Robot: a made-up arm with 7 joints.
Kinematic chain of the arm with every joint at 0, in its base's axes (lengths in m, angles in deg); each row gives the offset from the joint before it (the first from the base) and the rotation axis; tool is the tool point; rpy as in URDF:
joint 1: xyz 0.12 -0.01 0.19 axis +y
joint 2: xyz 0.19 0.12 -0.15 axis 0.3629 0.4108 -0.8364
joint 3: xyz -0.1 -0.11 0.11 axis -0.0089 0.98 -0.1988
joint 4: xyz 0.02 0 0.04 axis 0.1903 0.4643 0.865
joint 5: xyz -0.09 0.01 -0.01 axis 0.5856 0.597 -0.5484
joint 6: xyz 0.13 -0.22 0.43 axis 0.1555 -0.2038 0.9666
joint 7: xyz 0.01 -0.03 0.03 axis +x
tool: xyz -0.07 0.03 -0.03 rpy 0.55 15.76 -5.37
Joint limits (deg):
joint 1: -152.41..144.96
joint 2: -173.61..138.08
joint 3: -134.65..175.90
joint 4: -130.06..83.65
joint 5: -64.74..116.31
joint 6: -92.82..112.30
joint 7: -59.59..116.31
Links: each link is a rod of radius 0.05 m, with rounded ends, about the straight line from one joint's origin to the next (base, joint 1, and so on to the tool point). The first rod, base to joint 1, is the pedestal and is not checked.
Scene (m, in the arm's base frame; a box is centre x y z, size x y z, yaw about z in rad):
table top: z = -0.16
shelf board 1: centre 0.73 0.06 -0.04 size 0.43 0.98 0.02 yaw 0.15
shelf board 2: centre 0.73 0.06 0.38 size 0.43 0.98 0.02 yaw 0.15
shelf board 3: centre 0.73 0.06 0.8 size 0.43 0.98 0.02 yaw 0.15
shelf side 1: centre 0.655 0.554 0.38 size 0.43 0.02 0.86 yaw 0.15
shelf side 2: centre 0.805 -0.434 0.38 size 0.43 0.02 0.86 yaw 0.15
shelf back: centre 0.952 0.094 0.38 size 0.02 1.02 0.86 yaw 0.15
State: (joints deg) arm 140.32 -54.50 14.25 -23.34 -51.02 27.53 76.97
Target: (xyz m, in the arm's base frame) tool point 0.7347 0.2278 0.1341
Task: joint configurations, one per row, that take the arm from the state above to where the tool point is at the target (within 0.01 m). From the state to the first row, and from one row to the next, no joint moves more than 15 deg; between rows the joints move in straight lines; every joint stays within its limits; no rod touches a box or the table.
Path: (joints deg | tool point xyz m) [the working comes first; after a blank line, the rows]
Joints at the target: 59.64 -47.06 56.21 31.18 -57.80 41.27 109.40
Straight joint move there: clear.

1: 126.87 -53.26 21.24 -14.25 -52.15 29.82 82.37 | 0.5925 0.1032 0.1233
2: 113.43 -52.02 28.24 -5.17 -53.28 32.11 87.78 | 0.6137 0.1444 0.1252
3: 99.98 -50.78 35.23 3.92 -54.41 34.40 93.18 | 0.6375 0.1810 0.1256
4: 86.53 -49.54 42.22 13.01 -55.54 36.69 98.59 | 0.6652 0.2091 0.1257
5: 73.08 -48.30 49.22 22.09 -56.67 38.98 103.99 | 0.6976 0.2256 0.1275
6: 59.64 -47.06 56.21 31.18 -57.80 41.27 109.40 | 0.7347 0.2278 0.1340

